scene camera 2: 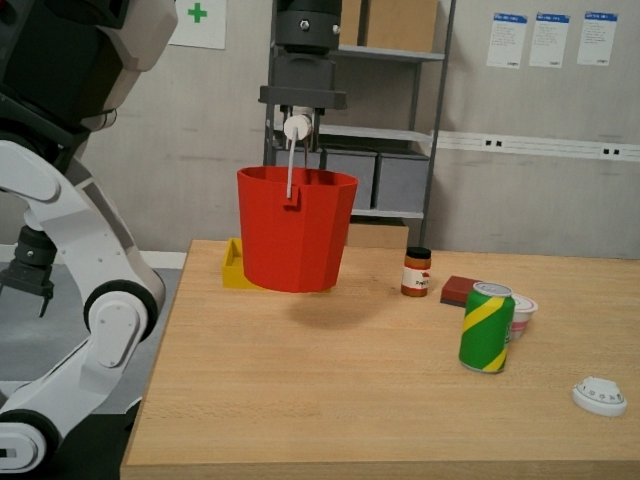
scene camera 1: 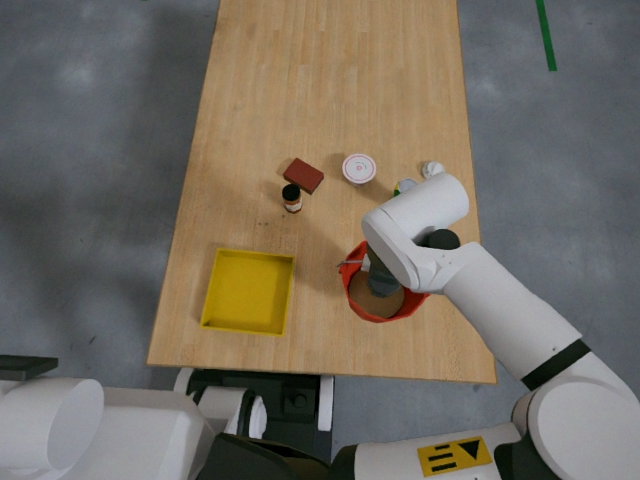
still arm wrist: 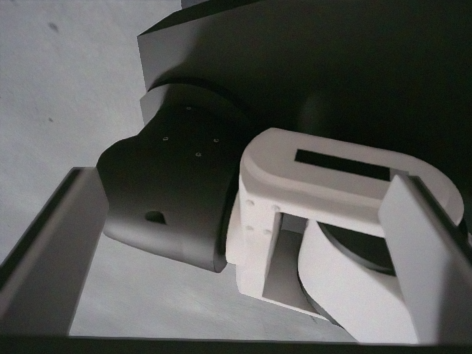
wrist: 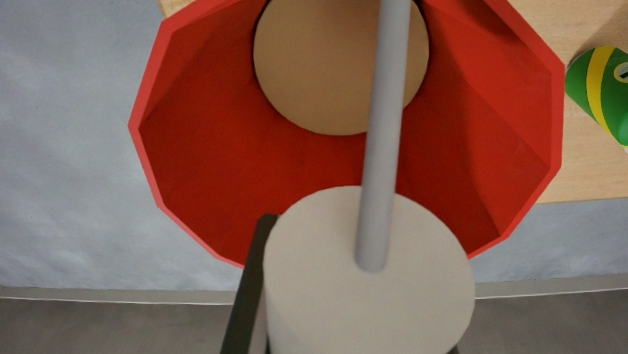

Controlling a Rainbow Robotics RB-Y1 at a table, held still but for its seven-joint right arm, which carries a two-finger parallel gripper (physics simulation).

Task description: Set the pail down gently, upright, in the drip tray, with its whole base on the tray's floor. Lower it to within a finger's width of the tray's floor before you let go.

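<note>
The red pail [scene camera 1: 356, 254] [scene camera 2: 297, 237] [wrist: 215, 150] hangs upright by its bail above the table, with its shadow on the wood below it in scene camera 2. My gripper [scene camera 2: 302, 142] is shut on the pail's white handle grip [scene camera 2: 297, 127] [wrist: 370, 300]; in the wrist view one dark finger shows against the grip's left side and the other is mostly hidden behind it. The yellow drip tray [scene camera 1: 248, 291] [scene camera 2: 235, 279] lies empty on the table. In scene camera 1 it is left of the pail, with a gap between them; in scene camera 2 the pail hides much of it.
On the wooden table [scene camera 1: 330, 93] [scene camera 2: 289, 413] stand a jar [scene camera 1: 292, 198] [scene camera 2: 416, 272], a dark red block [scene camera 1: 303, 175] [scene camera 2: 457, 290], a lidded cup [scene camera 1: 358, 168] [scene camera 2: 522, 312], a green can [scene camera 2: 486, 328] [wrist: 600, 90] and a white dial [scene camera 1: 433, 169] [scene camera 2: 599, 396]. The still arm's wrist view shows robot parts.
</note>
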